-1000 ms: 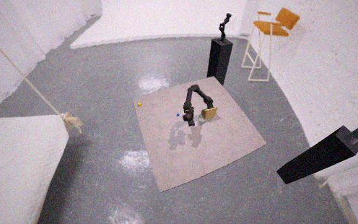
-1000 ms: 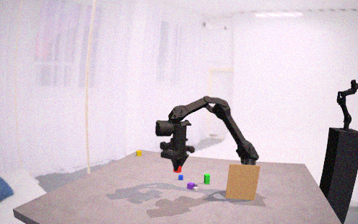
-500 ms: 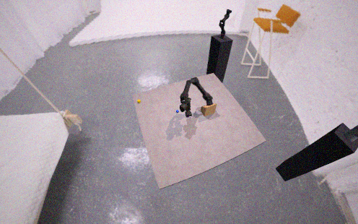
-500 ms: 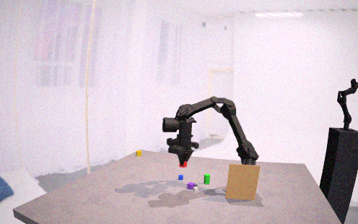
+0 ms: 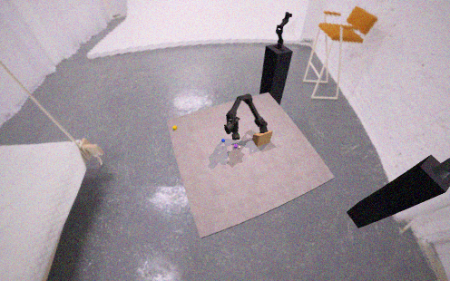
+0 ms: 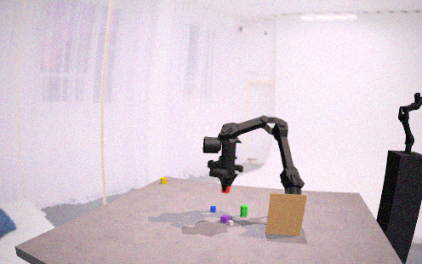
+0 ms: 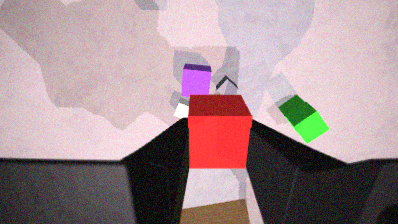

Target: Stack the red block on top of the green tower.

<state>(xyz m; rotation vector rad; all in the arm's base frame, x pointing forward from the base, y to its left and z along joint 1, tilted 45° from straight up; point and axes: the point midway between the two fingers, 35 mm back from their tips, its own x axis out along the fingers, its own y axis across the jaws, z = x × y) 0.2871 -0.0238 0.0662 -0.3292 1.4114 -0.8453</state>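
Right now my gripper tip is 130 mm above the purple block, 20 mm to the right of it and 10 mm past it. From my gripper tip the other things lie so: blue block 130 mm below, 100 mm to the right, 70 mm ahead; then red block right at my gripper tip; then small white block 130 mm below, 40 mm to the left, 40 mm behind.
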